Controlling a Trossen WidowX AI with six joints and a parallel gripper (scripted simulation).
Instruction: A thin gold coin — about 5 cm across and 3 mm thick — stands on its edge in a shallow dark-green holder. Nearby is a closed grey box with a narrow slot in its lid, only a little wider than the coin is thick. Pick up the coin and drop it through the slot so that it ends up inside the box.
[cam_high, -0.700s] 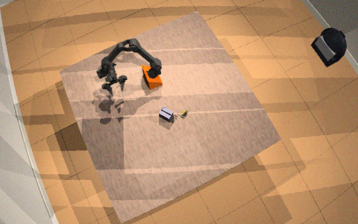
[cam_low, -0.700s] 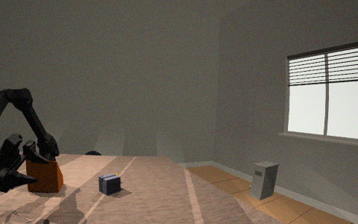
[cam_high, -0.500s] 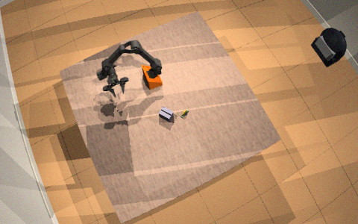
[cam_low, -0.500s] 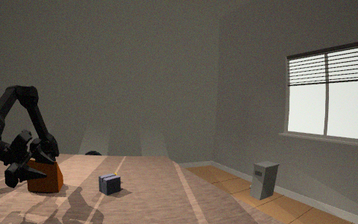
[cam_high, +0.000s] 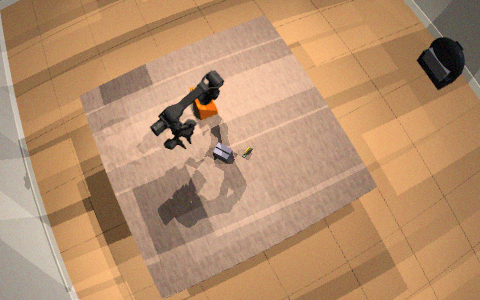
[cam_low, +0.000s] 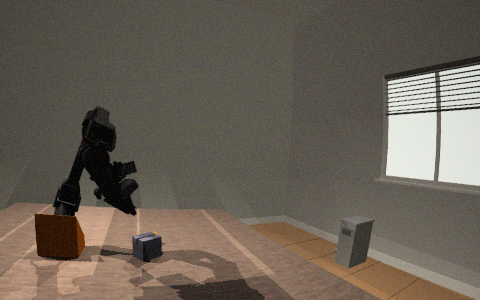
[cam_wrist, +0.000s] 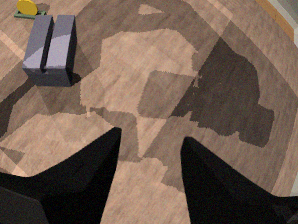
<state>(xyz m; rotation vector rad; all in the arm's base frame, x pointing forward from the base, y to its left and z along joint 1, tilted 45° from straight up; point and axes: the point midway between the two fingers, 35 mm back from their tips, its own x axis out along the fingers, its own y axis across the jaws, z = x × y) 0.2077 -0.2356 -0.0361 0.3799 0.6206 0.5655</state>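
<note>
The gold coin lies 28 cm to the left of my gripper tip, 18 cm below it and 10 cm ahead of it.
</note>
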